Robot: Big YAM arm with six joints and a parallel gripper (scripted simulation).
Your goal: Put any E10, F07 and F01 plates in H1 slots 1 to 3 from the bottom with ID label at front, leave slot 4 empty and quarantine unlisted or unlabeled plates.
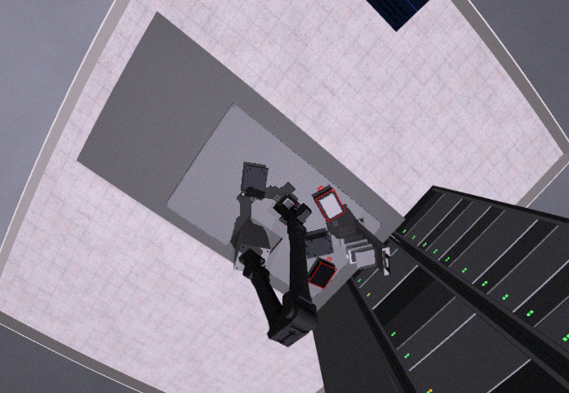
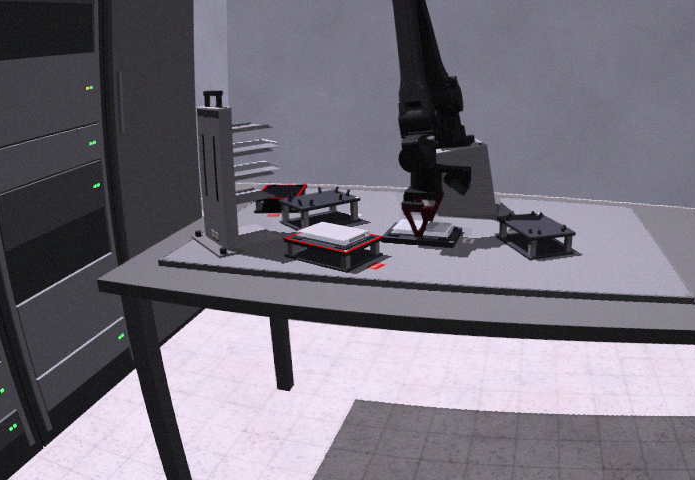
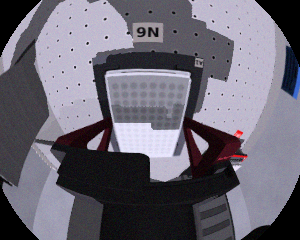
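Right now the N6 tag is 10 cm to the left of my hand, 2 cm below it and 1 cm behind it. Also, from my hand: red-edged nest (46 cm to the right, 16 cm behind, 1 cm above); then plate hotel H1 (42 cm to the right, 19 cm ahead, 13 cm above).
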